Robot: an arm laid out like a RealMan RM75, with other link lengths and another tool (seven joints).
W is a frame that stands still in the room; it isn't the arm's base.
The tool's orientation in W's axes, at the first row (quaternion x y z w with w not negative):
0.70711 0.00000 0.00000 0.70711
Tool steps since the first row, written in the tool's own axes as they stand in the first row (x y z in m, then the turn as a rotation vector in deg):
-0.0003 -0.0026 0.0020 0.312 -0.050 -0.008
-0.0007 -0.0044 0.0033 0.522 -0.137 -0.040
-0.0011 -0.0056 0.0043 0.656 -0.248 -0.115
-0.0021 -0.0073 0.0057 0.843 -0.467 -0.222
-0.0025 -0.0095 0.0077 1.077 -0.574 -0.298
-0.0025 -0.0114 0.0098 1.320 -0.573 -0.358
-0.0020 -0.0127 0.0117 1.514 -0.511 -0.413
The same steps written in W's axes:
-0.0003 -0.0020 -0.0026 0.312 0.008 -0.050
-0.0007 -0.0033 -0.0044 0.522 0.040 -0.137
-0.0011 -0.0043 -0.0056 0.656 0.115 -0.248
-0.0021 -0.0057 -0.0073 0.843 0.222 -0.467
-0.0025 -0.0077 -0.0095 1.077 0.298 -0.574
-0.0025 -0.0098 -0.0114 1.320 0.358 -0.573
-0.0020 -0.0117 -0.0127 1.514 0.413 -0.511

